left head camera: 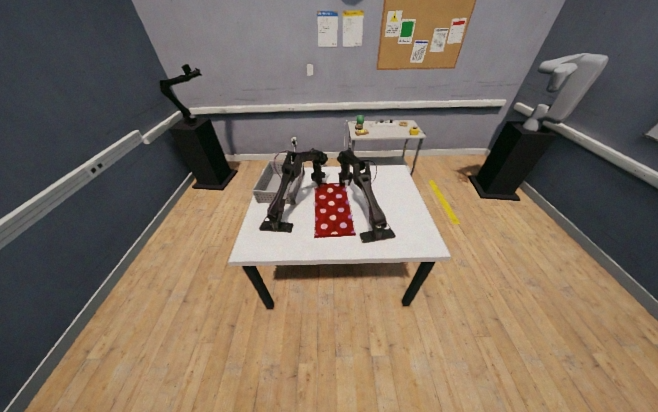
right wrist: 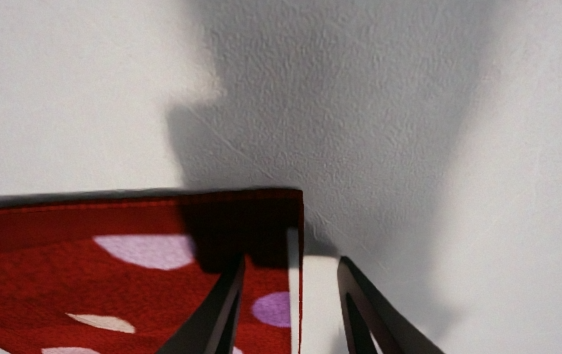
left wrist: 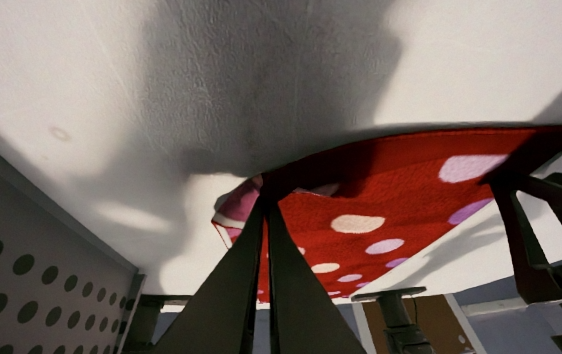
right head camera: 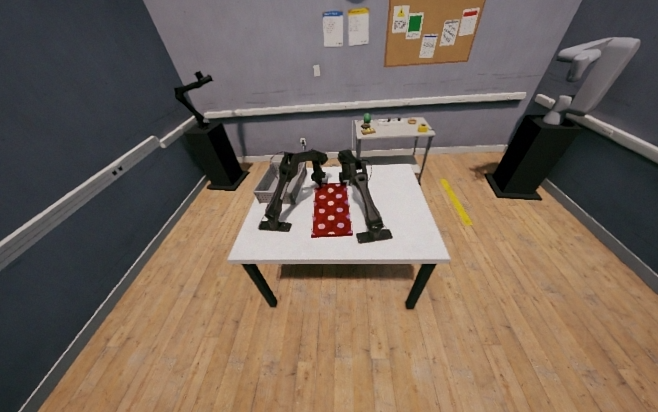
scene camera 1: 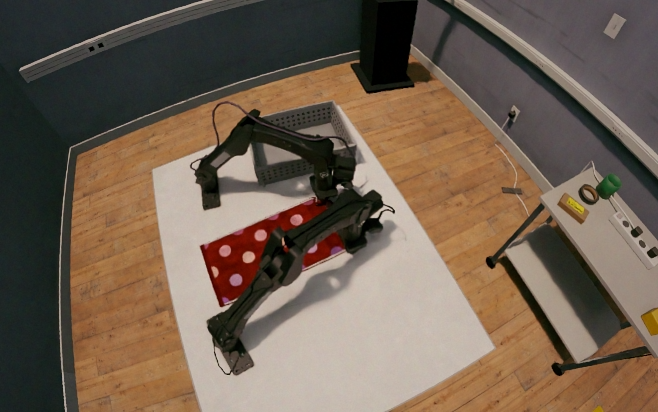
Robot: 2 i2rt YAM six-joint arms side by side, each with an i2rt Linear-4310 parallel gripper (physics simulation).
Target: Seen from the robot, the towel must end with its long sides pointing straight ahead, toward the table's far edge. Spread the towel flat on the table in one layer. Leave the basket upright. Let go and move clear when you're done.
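The red towel with pale dots (left head camera: 325, 210) (right head camera: 325, 212) (scene camera 1: 235, 262) (left wrist: 415, 190) (right wrist: 150, 295) lies with its long sides toward the far edge. My left gripper (left head camera: 319, 184) (left wrist: 266, 201) is shut on the towel's far left corner, lifting it a little; a pink and white flap shows beside the fingertips. My right gripper (left head camera: 344, 184) (right wrist: 291, 262) is partly open above the far right corner, with one fingertip over the cloth and the other outside its side edge. A pale strip and thin red line run along that side; whether another layer lies beneath I cannot tell.
The grey basket (left head camera: 264, 196) (right head camera: 265, 195) (scene camera 1: 282, 172) (left wrist: 75, 300) stands upright on the table (left head camera: 400, 245) (scene camera 1: 400, 320), left of the towel in the head views. My left arm reaches across beside it. A small cart (left head camera: 387, 131) stands beyond the table.
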